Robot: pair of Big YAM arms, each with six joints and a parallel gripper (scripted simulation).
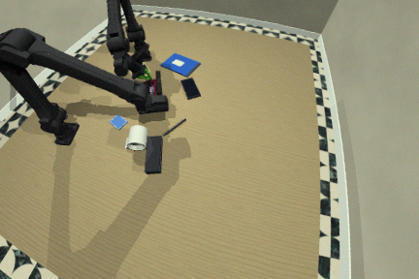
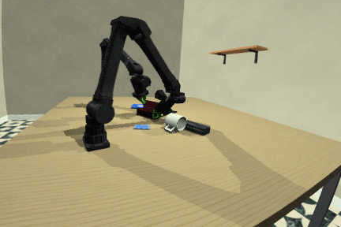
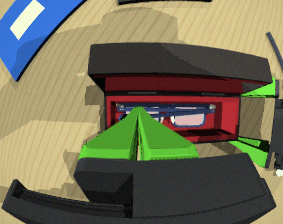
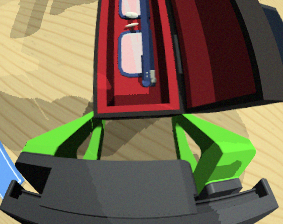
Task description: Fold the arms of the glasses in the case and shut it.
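My left hand is 40 mm short of the glasses case, 30 mm to the left of it and 40 mm above it.
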